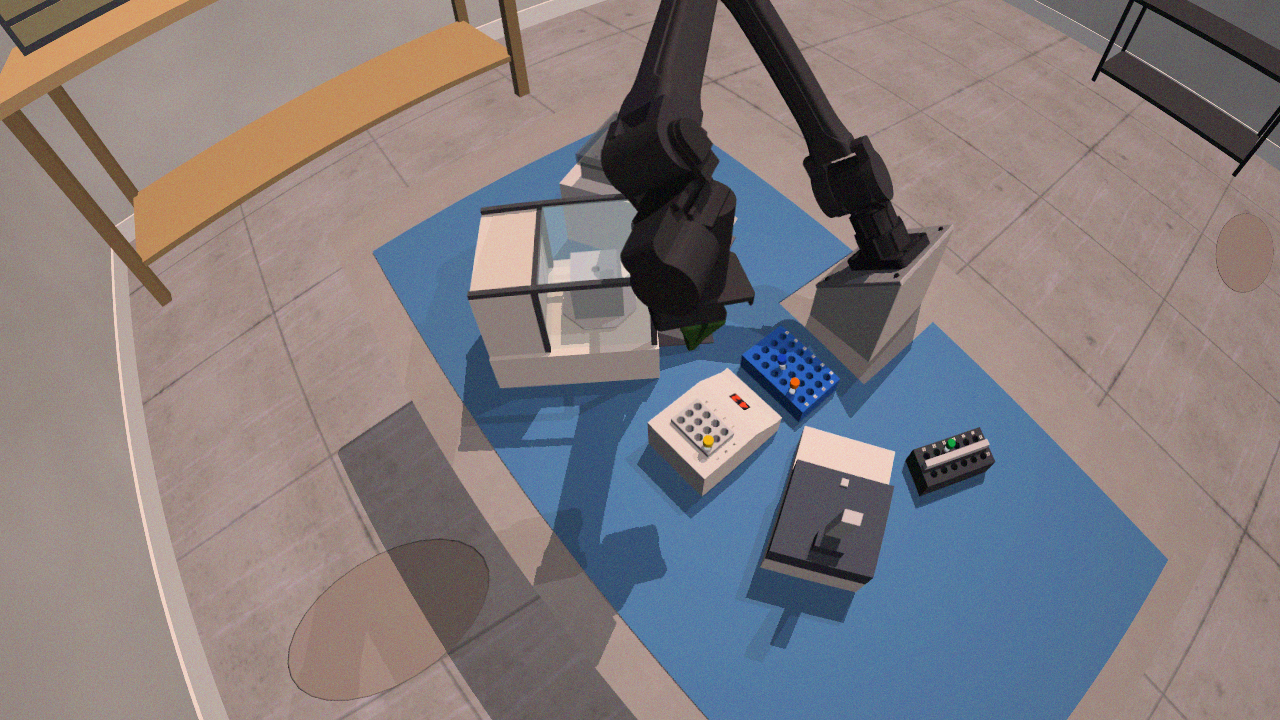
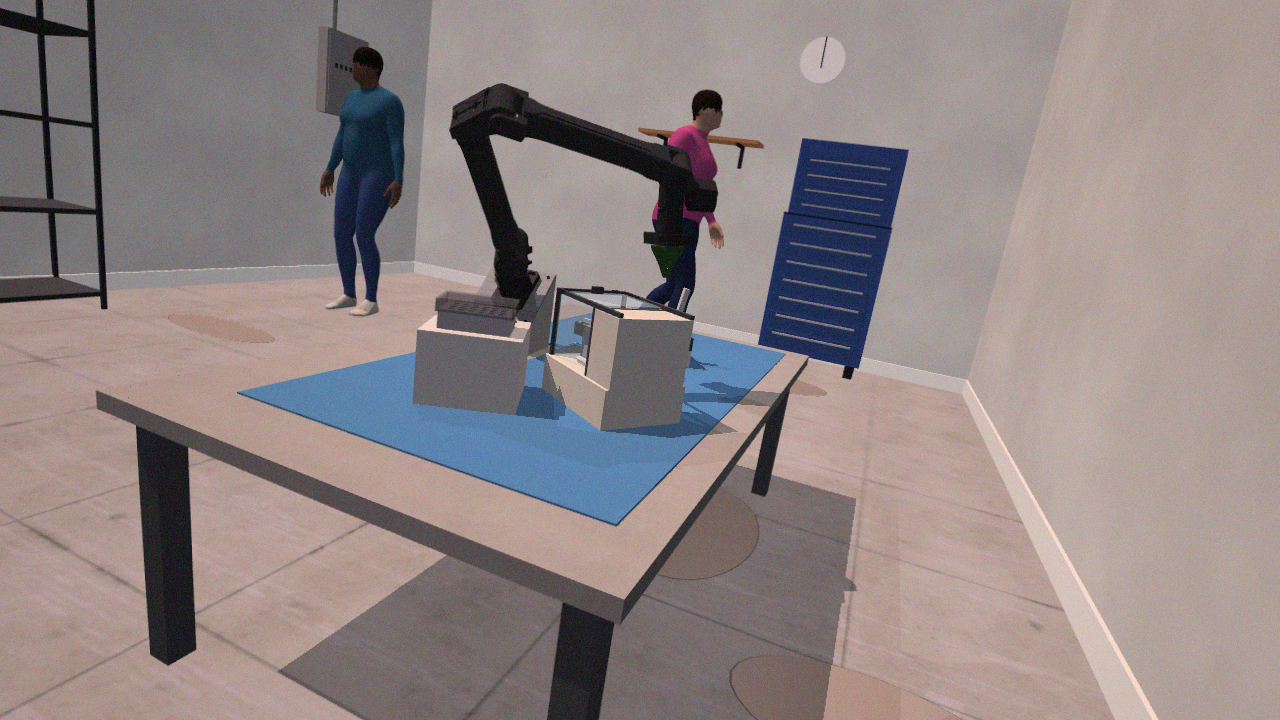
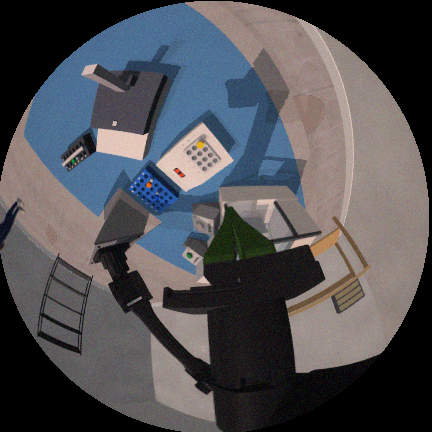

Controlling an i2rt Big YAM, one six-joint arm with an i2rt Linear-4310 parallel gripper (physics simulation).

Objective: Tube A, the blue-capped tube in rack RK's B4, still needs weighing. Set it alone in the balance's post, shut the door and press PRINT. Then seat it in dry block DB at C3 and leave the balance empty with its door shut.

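Frame: origin at the arm's base, x left, y back, z up, level; metres.
Seen in the pictures: gripper, fingertip midpoint: [image 1: 689,345] [image 2: 665,277] [image 3: 228,210]; arm's base at its link origin: [image 1: 890,256] [image 2: 516,289] [image 3: 109,250].
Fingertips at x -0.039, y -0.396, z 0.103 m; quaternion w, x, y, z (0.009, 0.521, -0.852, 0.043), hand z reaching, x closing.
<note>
Pixels of each thing's top centre, then the offset from my fingertips to it. "pt": a spot on its surface instead.
- blue-capped tube A at its top centre: [image 1: 784,356] [image 3: 154,198] dz -0.191, dx +0.015, dy +0.183 m
- blue rack RK at its top centre: [image 1: 791,366] [image 3: 152,193] dz -0.215, dx +0.026, dy +0.193 m
- dry block DB at its top centre: [image 1: 718,413] [image 3: 192,164] dz -0.176, dx +0.019, dy +0.041 m
- glass-walled balance at its top centre: [image 1: 593,231] [image 2: 612,291] [image 3: 260,265] dz -0.023, dx -0.224, dy +0.045 m
- dark-lidded machine at its top centre: [image 1: 846,486] [image 3: 110,117] dz -0.144, dx +0.217, dy +0.072 m
- black rack at a spot on its surface: [image 1: 921,479] pt dz -0.220, dx +0.289, dy +0.201 m
- knobbed grey box at a spot on its surface: [image 3: 204,220] pt dz -0.175, dx -0.129, dy +0.131 m
- green-buttoned box at its top centre: [image 1: 656,145] [image 2: 485,293] [image 3: 217,287] dz -0.056, dx -0.339, dy +0.259 m
- white device at a spot on its surface: [image 2: 469,367] pt dz -0.167, dx -0.460, dy +0.204 m
The blue-capped tube A [image 1: 782,360] [image 3: 158,196] stands in the blue rack RK [image 1: 770,388] [image 3: 169,204], near an orange-capped tube. The dry block DB [image 1: 751,420] [image 3: 194,180] stands beside the rack with a yellow-capped tube [image 1: 708,440] [image 3: 200,144] in a corner hole. The glass-walled balance [image 1: 505,250] [image 2: 644,367] [image 3: 255,192] is partly hidden by the arm and fingers; no tube shows inside, and I cannot tell how its door stands. My gripper [image 1: 691,346] [image 2: 666,275] [image 3: 228,210] is shut and empty, its green fingers pointing down, raised above the table near the balance.
A dark-lidded machine [image 1: 827,519] [image 3: 130,102] and a black rack [image 1: 921,479] with a green-capped tube stand beyond the blue rack. A knobbed grey box [image 3: 204,220] and a green-buttoned box [image 3: 192,248] stand beside the balance. A white device [image 2: 469,367] stands near the balance.
</note>
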